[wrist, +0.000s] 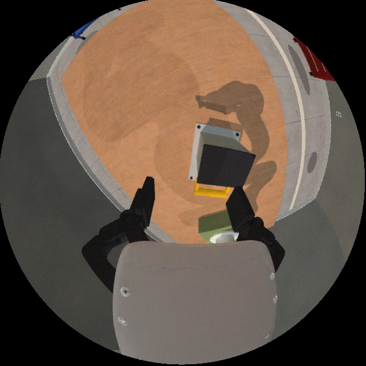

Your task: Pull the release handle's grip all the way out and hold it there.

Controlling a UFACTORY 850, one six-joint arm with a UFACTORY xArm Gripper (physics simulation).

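The release handle's grip (212,193) is a yellow rectangular loop, right of the view's middle. It comes out from under the near edge of a box-shaped housing (225,165) with a black top face and greyish sides. The housing stands on a light metal base plate (194,155) with dark bolts at its corners. My gripper (194,191) is wide open with nothing between its fingers. Its right fingertip appears close beside the right end of the yellow grip in this view; the height between them cannot be told. The housing hides the grip's far side.
A green block (212,225) with a white round part stands near the right finger, partly hidden by it. The wooden table top (125,90) spreads under the handle. A red slatted object (315,62) is at the upper right, and part of a blue one (84,29) at the upper left.
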